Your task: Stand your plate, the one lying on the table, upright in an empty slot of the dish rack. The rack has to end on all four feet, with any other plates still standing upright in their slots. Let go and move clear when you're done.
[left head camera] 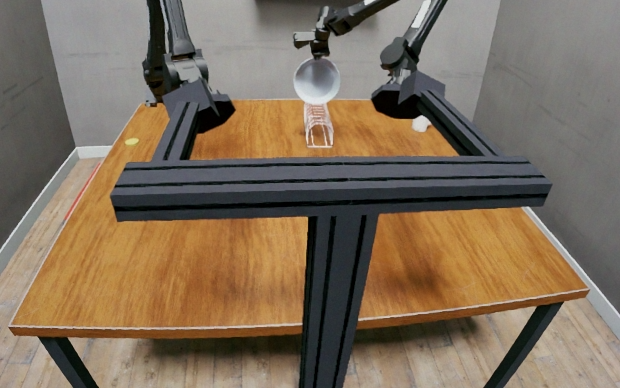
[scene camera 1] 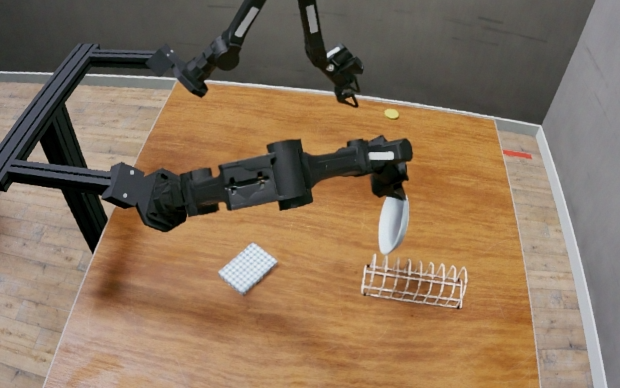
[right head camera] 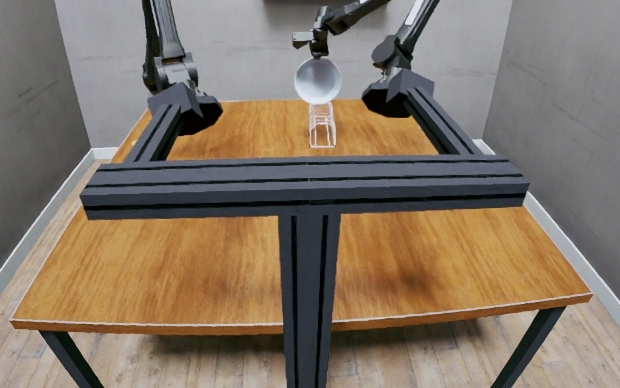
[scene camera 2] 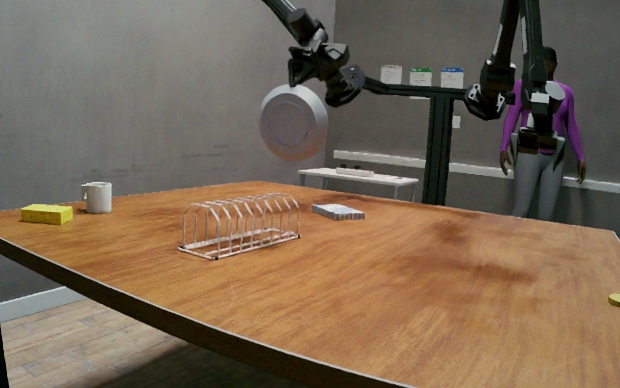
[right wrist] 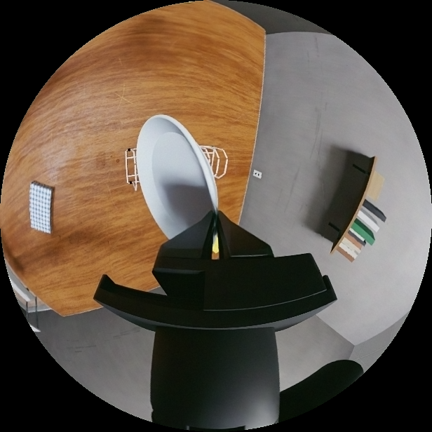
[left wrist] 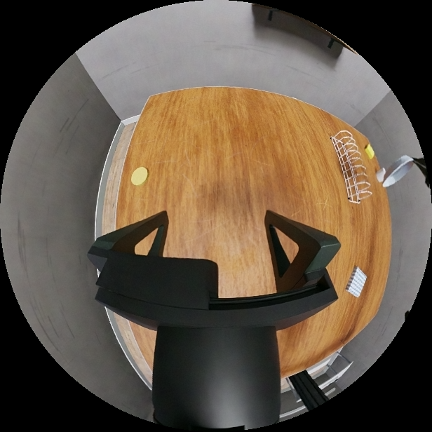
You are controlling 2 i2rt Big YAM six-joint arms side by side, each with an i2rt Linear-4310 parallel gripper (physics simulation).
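Where they show: left gripper, fingertip midpoint: (scene camera 1: 358, 99) (scene camera 2: 533, 167); right gripper, fingertip midpoint: (left head camera: 316, 59) (scene camera 1: 404, 199) (right head camera: 316, 59) (scene camera 2: 292, 87); left arm's base, link origin: (scene camera 1: 192, 76) (scene camera 2: 485, 100); right arm's base, link origin: (scene camera 1: 164, 200) (scene camera 2: 342, 89).
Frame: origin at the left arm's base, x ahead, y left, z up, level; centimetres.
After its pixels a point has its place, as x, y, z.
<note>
The pale plate (left head camera: 316, 81) @(76.2, -20.6, -15.2) (right head camera: 318, 81) @(76.3, -21.0, -15.2) (scene camera 1: 393, 225) @(75.6, -20.1, -17.7) (scene camera 2: 292, 122) @(76.3, -19.1, -14.3) (left wrist: 397, 172) (right wrist: 172, 170) hangs upright in the air, its lower edge above the dish rack. My right gripper (scene camera 1: 402, 196) @(76.4, -20.1, -5.5) (scene camera 2: 292, 86) @(76.4, -20.1, -5.5) (right wrist: 215, 216) is shut on its upper rim. The white wire dish rack (left head camera: 319, 146) @(71.5, -24.0, -43.6) (right head camera: 322, 146) @(71.5, -24.2, -43.6) (scene camera 2: 257, 247) @(88.9, -15.5, -43.7) stands level on the table; no plates show in its slots. In the right wrist view the plate hides the rack's middle. My left gripper (scene camera 2: 536, 162) @(49.2, 34.5, -19.6) (left wrist: 216, 215) is open and empty, high over the table, well apart from plate and rack.
A checked cloth block (scene camera 1: 247, 268) @(35.6, -35.7, -41.9) (scene camera 2: 339, 212) @(40.9, -30.1, -41.8) (left wrist: 356, 281) (right wrist: 41, 207) lies near the rack. A white mug (left head camera: 421, 124) @(100.7, -72.8, -39.9) (scene camera 2: 98, 197) @(106.2, -69.2, -39.1) and a yellow sponge (scene camera 2: 46, 214) @(125.2, -62.3, -41.6) stand beyond the rack in scene camera 2. A yellow disc (left head camera: 132, 142) @(59.0, 60.9, -43.0) (scene camera 1: 391, 114) @(60.1, 61.0, -43.0) (left wrist: 140, 176) lies near a table edge.
</note>
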